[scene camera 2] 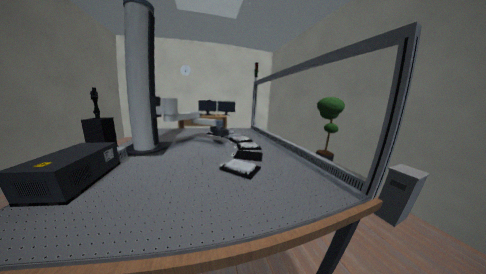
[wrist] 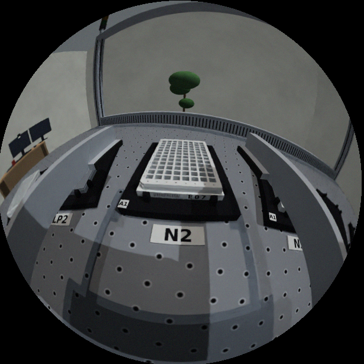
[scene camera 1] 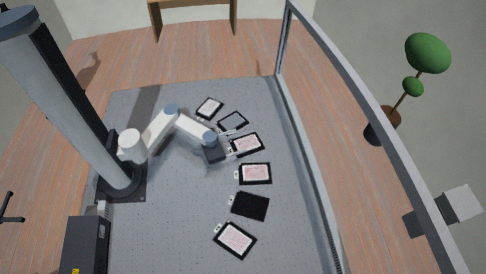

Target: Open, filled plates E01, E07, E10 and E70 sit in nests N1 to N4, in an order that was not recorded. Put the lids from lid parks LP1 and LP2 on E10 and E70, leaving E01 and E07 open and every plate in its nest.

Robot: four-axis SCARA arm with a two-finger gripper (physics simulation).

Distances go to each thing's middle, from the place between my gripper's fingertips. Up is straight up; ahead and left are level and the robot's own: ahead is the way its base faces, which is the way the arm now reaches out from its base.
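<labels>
Lid park LP1 (scene camera 1: 249, 205): from my hand, 34 cm to the right, 6 cm below. Lid park LP2 (wrist: 89, 199): from my hand, 2 cm behind, 17 cm to the left, 6 cm below. Nest N2 (wrist: 226, 209): my hand 4 cm short of it, 1 cm to the right of it, 6 cm above it.
</labels>
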